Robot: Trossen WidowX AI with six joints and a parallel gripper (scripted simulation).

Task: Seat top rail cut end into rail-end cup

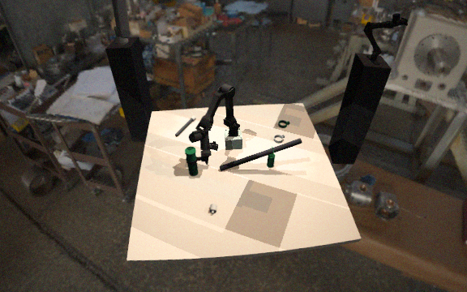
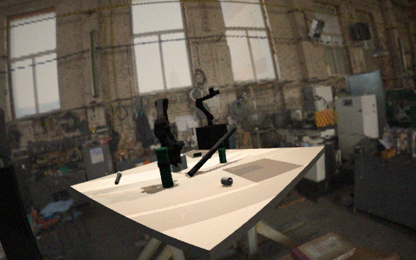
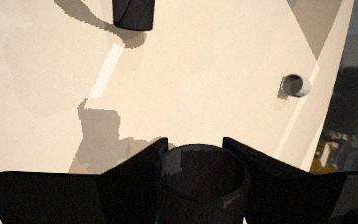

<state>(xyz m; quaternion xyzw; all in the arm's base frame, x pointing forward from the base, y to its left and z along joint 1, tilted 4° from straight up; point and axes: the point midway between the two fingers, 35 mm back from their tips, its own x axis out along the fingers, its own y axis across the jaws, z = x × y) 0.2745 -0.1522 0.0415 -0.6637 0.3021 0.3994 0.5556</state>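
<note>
Now: the dark rail-end cup 1 cm behind my gripper tip, 3 cm to the right of it and 3 cm above it. Also, from my gripper tip: small grey cylinder: 29 cm ahead, 6 cm to the left, 7 cm below; then small green post: 9 cm behind, 41 cm to the left, 1 cm above.
</note>
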